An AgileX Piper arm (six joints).
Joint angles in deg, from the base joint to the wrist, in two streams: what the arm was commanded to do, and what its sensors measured. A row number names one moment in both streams.
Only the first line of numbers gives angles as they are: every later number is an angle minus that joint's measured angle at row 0.
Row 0, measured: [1.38 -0.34 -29.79 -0.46 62.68 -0.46]
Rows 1 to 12, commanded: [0.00 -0.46 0.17 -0.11 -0.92 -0.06]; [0.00 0.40 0.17 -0.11 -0.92 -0.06]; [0.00 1.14 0.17 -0.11 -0.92 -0.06]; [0.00 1.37 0.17 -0.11 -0.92 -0.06]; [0.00 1.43 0.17 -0.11 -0.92 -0.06]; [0.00 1.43 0.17 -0.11 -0.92 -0.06]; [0.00 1.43 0.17 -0.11 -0.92 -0.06]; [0.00 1.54 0.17 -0.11 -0.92 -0.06]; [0.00 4.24 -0.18 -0.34 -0.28 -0.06]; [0.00 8.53 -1.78 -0.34 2.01 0.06]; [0.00 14.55 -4.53 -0.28 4.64 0.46]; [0.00 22.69 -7.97 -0.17 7.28 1.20]
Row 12, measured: [0.00 14.78 -4.24 0.00 4.64 0.46]
